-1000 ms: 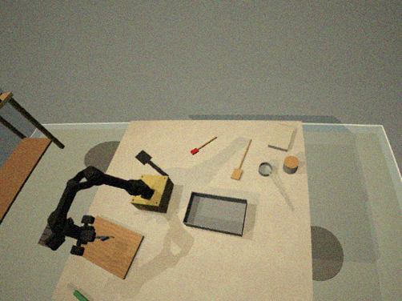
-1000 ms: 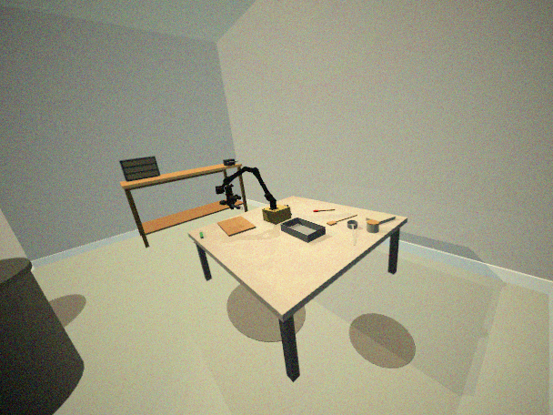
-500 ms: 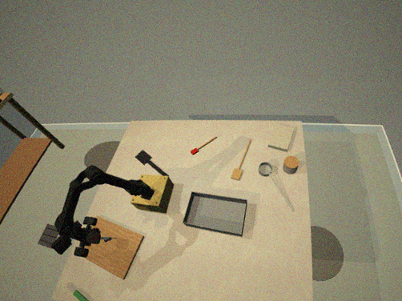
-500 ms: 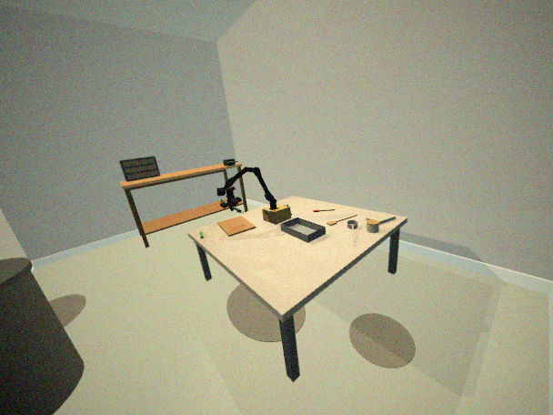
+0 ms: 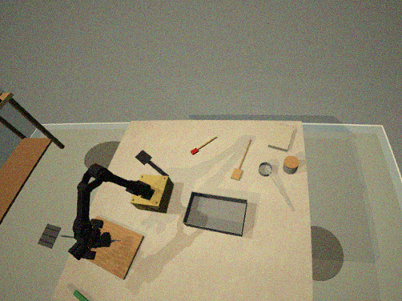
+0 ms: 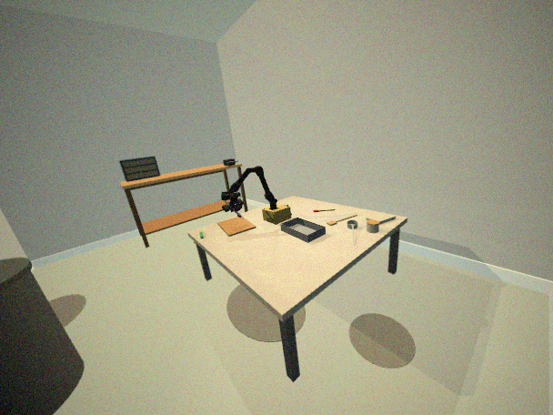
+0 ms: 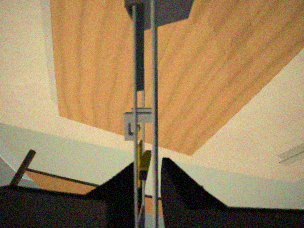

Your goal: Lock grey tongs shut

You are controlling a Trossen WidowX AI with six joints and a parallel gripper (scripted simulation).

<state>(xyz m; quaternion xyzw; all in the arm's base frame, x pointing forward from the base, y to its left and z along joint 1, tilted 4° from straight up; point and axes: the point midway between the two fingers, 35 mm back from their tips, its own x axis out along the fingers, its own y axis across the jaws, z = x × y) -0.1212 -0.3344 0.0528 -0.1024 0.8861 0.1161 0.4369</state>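
The yellow slider is 40 mm ahead of my gripper tip, 20 mm to the left of it and 20 mm above it. Also, from my gripper tip: black spatula (30 mm behind, 570 mm to the left, 130 mm below); then wooden board (10 mm ahead, 10 mm to the left, 130 mm below); then green-handled tool (40 mm behind, 290 mm to the right, 130 mm below).
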